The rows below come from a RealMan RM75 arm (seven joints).
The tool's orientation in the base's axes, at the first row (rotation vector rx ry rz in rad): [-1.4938, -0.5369, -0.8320]
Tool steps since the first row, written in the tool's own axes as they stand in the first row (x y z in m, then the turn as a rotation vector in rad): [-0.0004, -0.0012, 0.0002, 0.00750, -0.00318, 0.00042]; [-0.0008, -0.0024, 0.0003, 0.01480, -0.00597, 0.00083]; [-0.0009, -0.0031, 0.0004, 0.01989, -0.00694, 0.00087]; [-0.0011, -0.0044, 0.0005, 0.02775, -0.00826, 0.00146]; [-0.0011, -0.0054, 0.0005, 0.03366, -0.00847, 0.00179]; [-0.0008, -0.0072, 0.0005, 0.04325, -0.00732, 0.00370]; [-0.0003, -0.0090, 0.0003, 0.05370, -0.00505, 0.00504]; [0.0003, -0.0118, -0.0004, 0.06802, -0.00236, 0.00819]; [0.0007, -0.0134, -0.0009, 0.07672, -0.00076, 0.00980]
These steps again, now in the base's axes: [-0.0011, 0.0004, 0.0005, 0.00237, -0.00035, 0.00780]; [-0.0023, 0.0007, 0.0009, 0.00492, -0.00072, 0.01519]; [-0.0028, 0.0009, 0.0013, 0.00738, -0.00133, 0.01970]; [-0.0039, 0.0011, 0.0020, 0.01142, -0.00177, 0.02658]; [-0.0047, 0.0012, 0.0027, 0.01503, -0.00230, 0.03125]; [-0.0059, 0.0014, 0.0040, 0.02227, -0.00197, 0.03792]; [-0.0070, 0.0013, 0.0056, 0.03079, -0.00246, 0.04450]; [-0.0088, 0.0009, 0.0078, 0.04238, -0.00178, 0.05385]; [-0.0099, 0.0005, 0.0091, 0.04934, -0.00167, 0.05954]
